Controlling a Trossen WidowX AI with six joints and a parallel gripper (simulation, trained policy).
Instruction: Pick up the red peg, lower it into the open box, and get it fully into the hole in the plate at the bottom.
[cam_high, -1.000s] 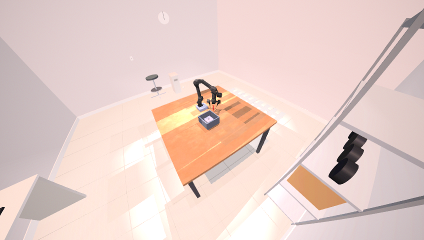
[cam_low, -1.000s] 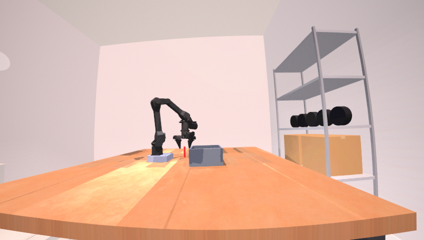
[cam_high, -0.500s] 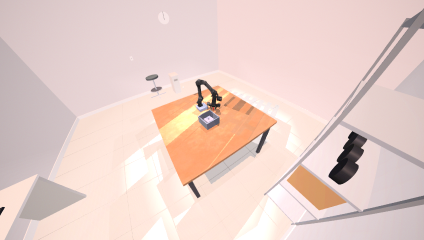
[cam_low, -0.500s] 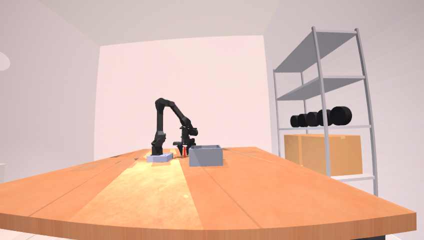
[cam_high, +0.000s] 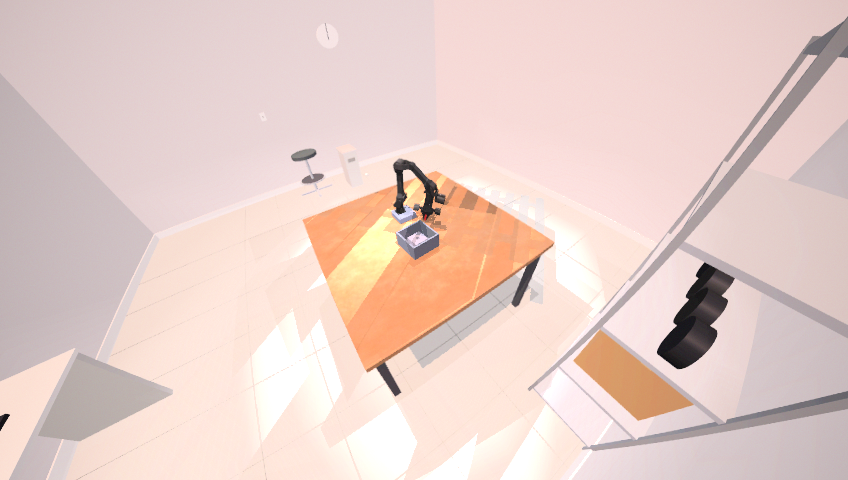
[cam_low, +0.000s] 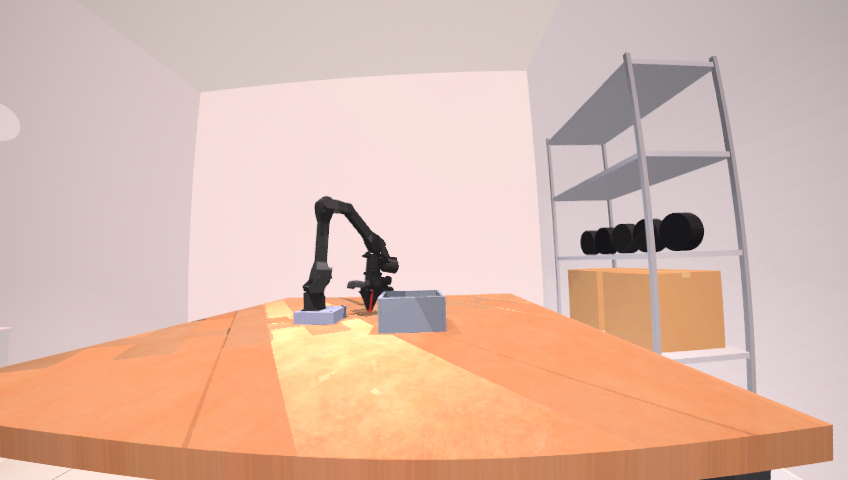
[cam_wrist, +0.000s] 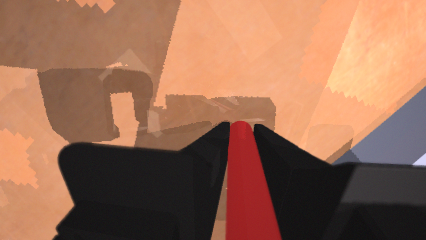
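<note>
The plate is 18 cm ahead of my gripper tip, 16 cm to the right of it and 3 cm above it. The rest, counted from my gripper tip: grey box: 18 cm ahead, 16 cm to the right, 1 cm above; red peg: 1 cm to the left, 3 cm above.
</note>
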